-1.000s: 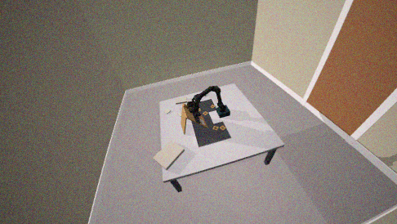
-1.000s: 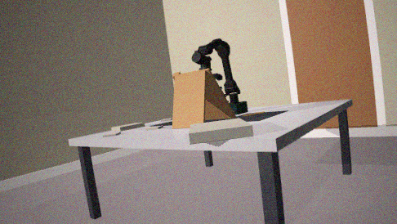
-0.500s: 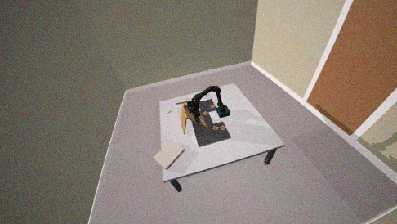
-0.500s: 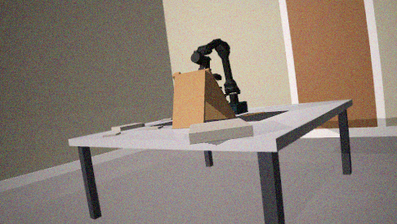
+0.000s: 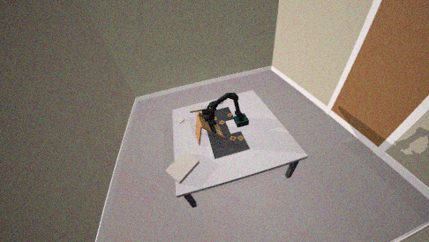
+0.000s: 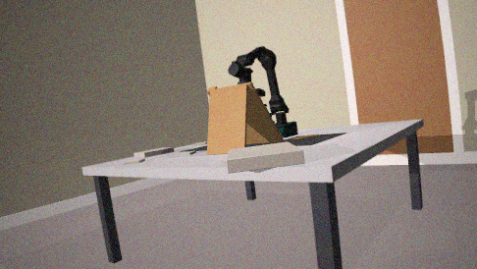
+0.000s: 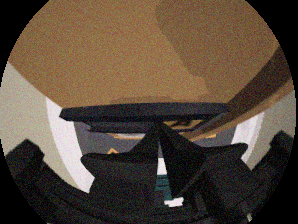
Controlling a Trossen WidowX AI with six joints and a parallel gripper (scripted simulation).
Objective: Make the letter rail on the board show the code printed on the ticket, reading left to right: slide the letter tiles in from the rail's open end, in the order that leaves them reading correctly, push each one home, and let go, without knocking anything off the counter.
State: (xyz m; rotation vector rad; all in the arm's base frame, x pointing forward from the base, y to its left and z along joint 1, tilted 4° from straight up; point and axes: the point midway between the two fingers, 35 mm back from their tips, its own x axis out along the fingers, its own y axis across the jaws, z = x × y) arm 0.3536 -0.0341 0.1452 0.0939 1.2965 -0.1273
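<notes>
Right now the orange letter tile is 190 mm to the left of my gripper tip, 170 mm behind it and 150 mm below it. Round my gripper tip: white ticket 90 mm below, 60 mm to the left, 50 mm behind; cream book 450 mm ahead, 250 mm to the left, 140 mm below; dark mat 170 mm behind, 160 mm below, 10 mm to the right.
</notes>
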